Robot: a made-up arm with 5 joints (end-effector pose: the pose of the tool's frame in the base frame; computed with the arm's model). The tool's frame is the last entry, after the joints.
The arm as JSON. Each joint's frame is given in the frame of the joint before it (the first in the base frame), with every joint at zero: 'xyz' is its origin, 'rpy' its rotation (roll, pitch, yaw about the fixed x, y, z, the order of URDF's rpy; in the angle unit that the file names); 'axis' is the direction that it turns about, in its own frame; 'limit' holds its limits. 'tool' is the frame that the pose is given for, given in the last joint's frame.
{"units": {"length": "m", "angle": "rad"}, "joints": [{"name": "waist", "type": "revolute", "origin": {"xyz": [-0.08, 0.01, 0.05], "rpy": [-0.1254, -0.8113, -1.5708]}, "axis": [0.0, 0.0, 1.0], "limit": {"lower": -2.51, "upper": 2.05}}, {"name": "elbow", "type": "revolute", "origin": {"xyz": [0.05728, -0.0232, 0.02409], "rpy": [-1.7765, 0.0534, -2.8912]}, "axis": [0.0, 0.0, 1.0], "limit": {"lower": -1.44, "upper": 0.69}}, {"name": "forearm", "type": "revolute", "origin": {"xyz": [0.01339, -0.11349, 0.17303], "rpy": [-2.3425, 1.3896, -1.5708]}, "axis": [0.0, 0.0, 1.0], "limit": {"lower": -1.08, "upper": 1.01}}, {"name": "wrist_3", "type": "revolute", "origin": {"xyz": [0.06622, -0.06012, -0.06], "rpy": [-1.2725, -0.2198, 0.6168]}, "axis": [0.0, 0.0, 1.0], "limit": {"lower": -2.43, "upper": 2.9}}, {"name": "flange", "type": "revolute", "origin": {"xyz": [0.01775, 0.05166, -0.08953], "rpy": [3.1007, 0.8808, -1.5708]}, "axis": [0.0, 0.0, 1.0], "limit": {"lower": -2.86, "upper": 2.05}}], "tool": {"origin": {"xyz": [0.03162, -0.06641, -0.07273], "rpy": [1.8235, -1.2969, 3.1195]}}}
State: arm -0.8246 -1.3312 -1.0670 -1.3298 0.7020
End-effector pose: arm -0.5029 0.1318 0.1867 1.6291 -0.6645 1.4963
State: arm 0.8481 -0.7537 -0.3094 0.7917 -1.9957
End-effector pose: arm 0.0263 -0.0977 0.3600 -1.3550 -0.8587 -1.2146
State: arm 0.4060 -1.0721 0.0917 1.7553 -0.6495
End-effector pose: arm -0.0168 -0.1777 0.3707 -1.3100 -1.6056 -1.3140
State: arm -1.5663 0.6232 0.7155 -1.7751 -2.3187
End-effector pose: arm -0.0996 0.2081 0.0405 -1.8637 0.3037 -2.2130
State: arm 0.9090 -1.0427 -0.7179 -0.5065 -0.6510
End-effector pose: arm 0.0487 -0.0203 0.3667 1.0125 -0.1320 -0.0468
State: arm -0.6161 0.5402 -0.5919 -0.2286 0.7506
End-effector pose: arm -0.1879 0.3189 -0.0378 0.0341 -0.8427 0.9008
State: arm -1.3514 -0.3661 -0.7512 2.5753 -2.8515
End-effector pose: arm -0.2106 0.3097 0.0505 -1.3564 -0.6474 1.1753
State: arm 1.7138 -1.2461 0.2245 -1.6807 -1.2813
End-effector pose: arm 0.1499 0.0378 0.1552 0.4216 1.7020 0.6501
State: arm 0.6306 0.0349 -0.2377 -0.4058 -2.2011
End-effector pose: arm -0.1418 0.0406 0.3348 -1.3811 -1.3565 -0.2006
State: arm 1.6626 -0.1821 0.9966 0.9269 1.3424
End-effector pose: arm 0.0864 0.1038 0.1372 0.6951 -0.1067 0.9574
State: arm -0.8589 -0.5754 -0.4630 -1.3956 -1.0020
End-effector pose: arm -0.2544 0.2336 0.1619 -0.1229 -1.0856 -0.1905
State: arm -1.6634 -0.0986 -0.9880 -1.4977 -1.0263
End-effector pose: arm -0.0489 0.3260 -0.0365 -1.1210 -1.2055 -0.2348
